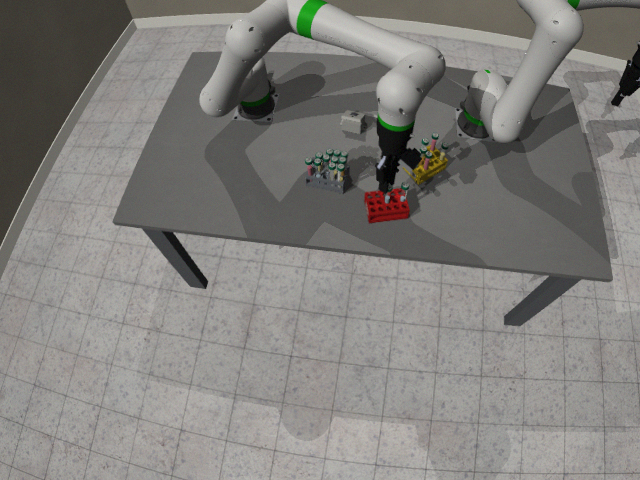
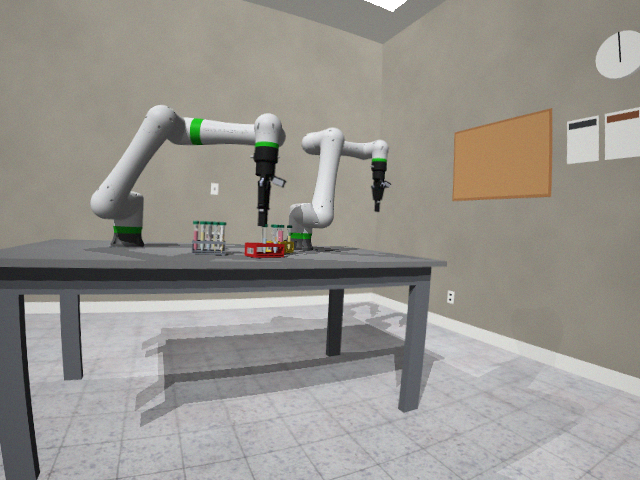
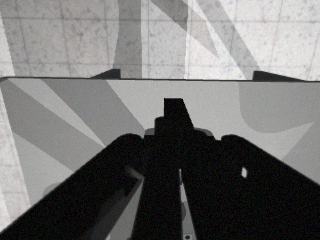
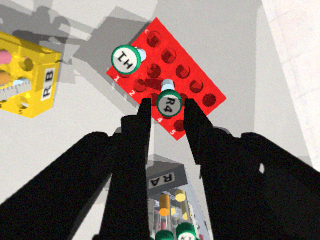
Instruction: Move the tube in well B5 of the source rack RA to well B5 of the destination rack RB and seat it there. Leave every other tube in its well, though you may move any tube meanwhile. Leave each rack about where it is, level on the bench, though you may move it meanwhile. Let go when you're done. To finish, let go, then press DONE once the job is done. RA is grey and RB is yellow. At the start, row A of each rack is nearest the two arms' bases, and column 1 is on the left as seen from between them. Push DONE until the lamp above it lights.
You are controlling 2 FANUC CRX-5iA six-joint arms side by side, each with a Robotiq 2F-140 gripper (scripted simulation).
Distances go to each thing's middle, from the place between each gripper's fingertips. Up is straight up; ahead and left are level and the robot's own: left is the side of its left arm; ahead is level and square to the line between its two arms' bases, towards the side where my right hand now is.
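With the green-capped tube marked r4 (image 4: 169, 103), I see that it is 80 mm below my right hand (image 1: 386, 186), 10 mm to the left of it and 10 mm ahead of it. The green-capped tube marked h1 (image 4: 126, 59) is 60 mm to the left of that same right hand, 10 mm behind it and 80 mm below it, while the red rack (image 1: 382, 214) is 120 mm below my right hand, 10 mm ahead of it and 10 mm to the left of it.
Counting from my left hand instead, I find the green-capped tube marked r4 850 mm to the right, 420 mm ahead and 200 mm below. The green-capped tube marked h1 is 410 mm ahead of my left hand, 790 mm to the right of it and 200 mm below it. The red rack, for its part, is 840 mm to the right of my left hand, 420 mm ahead of it and 240 mm below it.
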